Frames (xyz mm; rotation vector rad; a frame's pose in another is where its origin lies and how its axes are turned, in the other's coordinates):
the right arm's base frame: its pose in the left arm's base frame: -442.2 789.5 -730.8 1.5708 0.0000 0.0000
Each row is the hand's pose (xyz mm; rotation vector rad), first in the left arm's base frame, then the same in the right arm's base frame.
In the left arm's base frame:
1: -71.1 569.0 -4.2 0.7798 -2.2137 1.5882
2: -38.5 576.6 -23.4 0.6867 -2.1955 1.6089
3: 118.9 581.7 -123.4 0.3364 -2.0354 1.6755
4: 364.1 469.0 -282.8 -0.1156 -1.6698 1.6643
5: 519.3 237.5 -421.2 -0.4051 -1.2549 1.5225
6: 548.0 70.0 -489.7 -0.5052 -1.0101 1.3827
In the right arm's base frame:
1: 371.1 726.6 220.5 0.2227 -0.4093 2.4876
2: 403.7 707.4 212.9 0.1412 -0.3890 2.5231
3: 561.1 607.4 207.8 -0.2240 -0.2523 2.6014
4: 806.3 448.0 320.5 -0.8257 -0.0042 2.5314
5: 961.5 309.6 552.0 -1.3507 0.2154 2.2352
6: 990.2 241.1 719.5 -1.6009 0.3069 1.9711

